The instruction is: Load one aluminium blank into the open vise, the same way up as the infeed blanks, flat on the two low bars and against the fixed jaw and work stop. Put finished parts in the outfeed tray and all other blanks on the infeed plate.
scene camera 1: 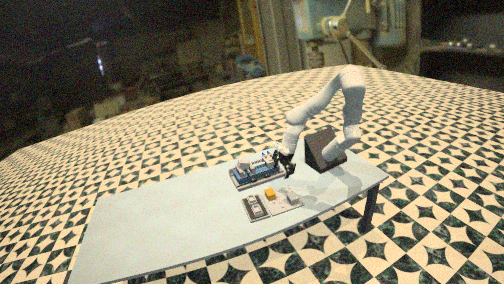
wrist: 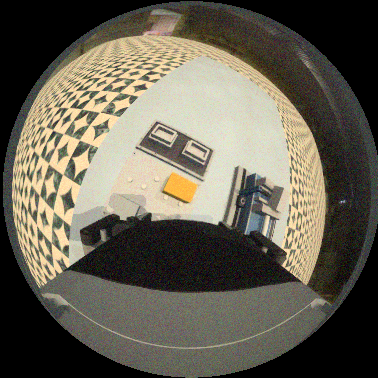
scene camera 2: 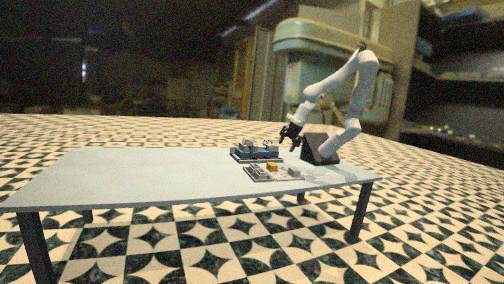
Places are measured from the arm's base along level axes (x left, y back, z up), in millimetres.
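Pixels of known places: gripper, fingertip midpoint: [scene camera 1: 280, 173] [scene camera 2: 284, 147]; arm's base, origin of the base link: [scene camera 1: 328, 154] [scene camera 2: 323, 152].
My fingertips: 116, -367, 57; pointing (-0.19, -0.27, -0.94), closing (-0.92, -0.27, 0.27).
For each thing: its top centre in the pictures, then the offset to it from my fingertips, as dx, dy, dz. Level surfaces: height alone.
- blue vise, middle of its top: [wrist: 272, 223] [scene camera 1: 254, 162] [scene camera 2: 257, 143] -230, -72, -35
- light infeed plate, middle of its top: [wrist: 151, 198] [scene camera 1: 281, 199] [scene camera 2: 282, 172] +52, -23, -126
- orange block, middle of its top: [wrist: 180, 186] [scene camera 1: 269, 191] [scene camera 2: 272, 163] +8, -68, -91
- grey block, middle of its top: [wrist: 121, 208] [scene camera 1: 292, 196] [scene camera 2: 294, 168] +98, +22, -91
- pale table, its level: dz -134
My gripper [scene camera 1: 283, 169] [scene camera 2: 288, 145] [wrist: 183, 224] is open and empty, above the table at the right end of the vise in the scene views. The blue vise [scene camera 1: 260, 174] [scene camera 2: 257, 153] [wrist: 243, 215] has pale jaws; its low bars and work stop are too small to tell. The light infeed plate [scene camera 1: 277, 205] [wrist: 142, 168] bears small pins, an orange block [scene camera 1: 270, 193] [scene camera 2: 271, 166] [wrist: 180, 188] and a grey block [scene camera 1: 293, 198] [scene camera 2: 294, 171]. The dark outfeed tray [wrist: 175, 158] adjoins it, bearing two pale rectangular pieces with recessed middles.
The vise stands on a base plate behind the infeed plate and tray in the scene views. A dark wedge-shaped mount [scene camera 1: 320, 150] [scene camera 2: 314, 148] carries the arm at the right of the pale table [scene camera 1: 160, 215] [scene camera 2: 125, 175]. The arm's shadow falls near the infeed plate.
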